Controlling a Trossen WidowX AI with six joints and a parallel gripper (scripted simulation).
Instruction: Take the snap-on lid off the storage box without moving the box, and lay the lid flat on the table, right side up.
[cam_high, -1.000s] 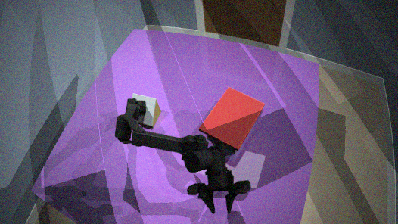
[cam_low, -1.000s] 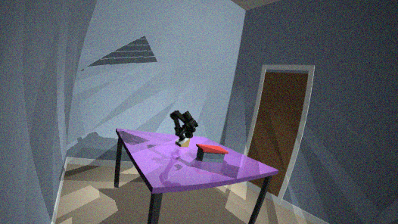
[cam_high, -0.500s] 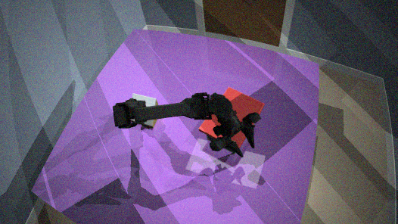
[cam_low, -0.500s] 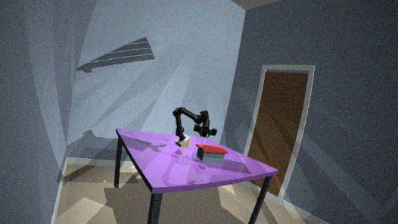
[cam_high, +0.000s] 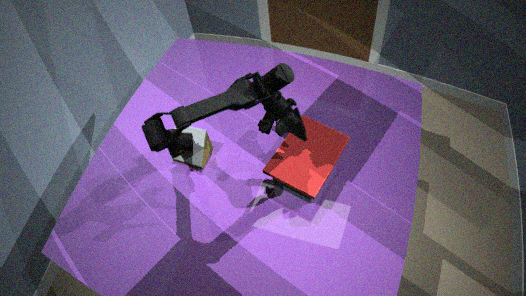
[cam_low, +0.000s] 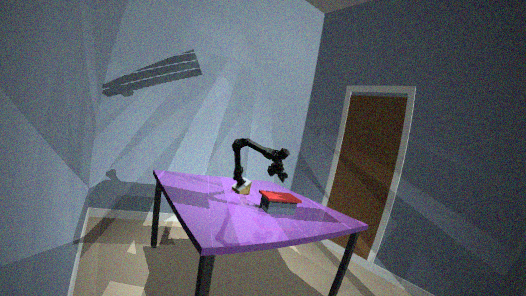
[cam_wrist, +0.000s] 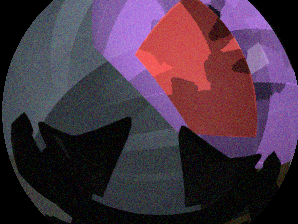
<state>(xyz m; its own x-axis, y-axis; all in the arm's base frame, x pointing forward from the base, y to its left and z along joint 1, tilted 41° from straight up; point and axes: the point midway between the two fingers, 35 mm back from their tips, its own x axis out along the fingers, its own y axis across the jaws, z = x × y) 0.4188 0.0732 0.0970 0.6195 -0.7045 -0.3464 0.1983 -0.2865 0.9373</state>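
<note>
Right now my gripper tip is 10 mm short of the red lid, 10 mm to the right of it and 110 mm above it. The rest, counted from my gripper tip: storage box (10 mm ahead, 10 mm to the left, 160 mm below).
</note>
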